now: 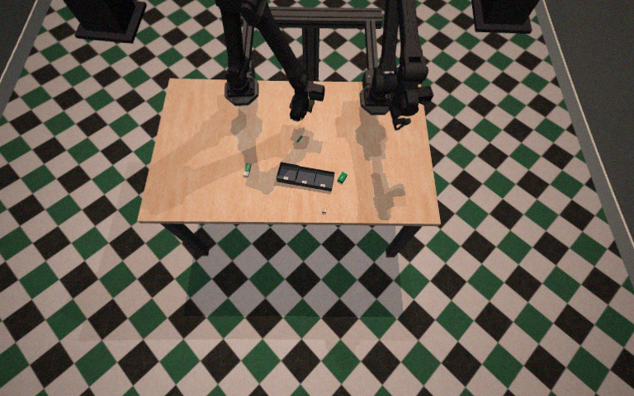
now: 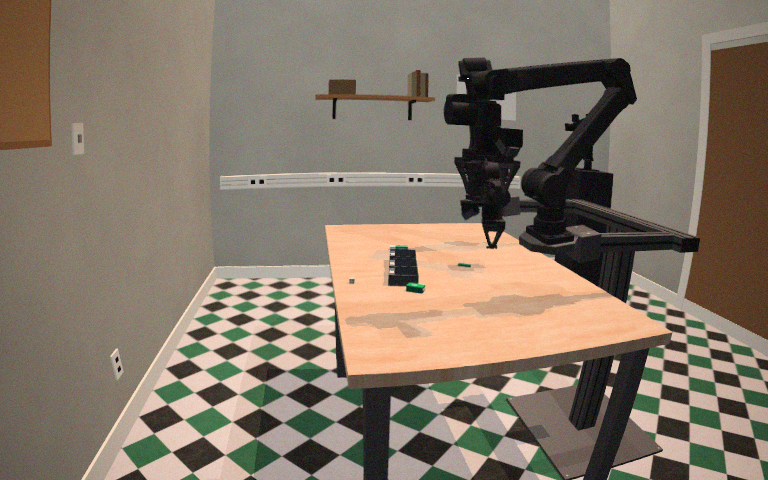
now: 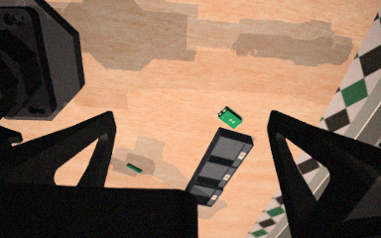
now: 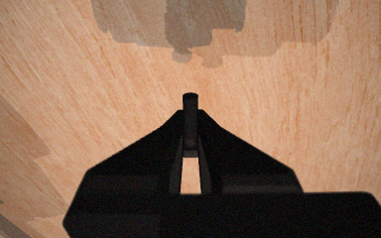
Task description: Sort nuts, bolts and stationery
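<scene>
Now: right hand 1 cm past the bolt. The rest, counted from my right hand: green cylinder (9 cm ahead, 7 cm below, 1 cm to the right); dark bin tray (29 cm ahead, 5 cm below, 4 cm to the left); green 9 V battery (27 cm ahead, 21 cm to the left, 6 cm below).
</scene>
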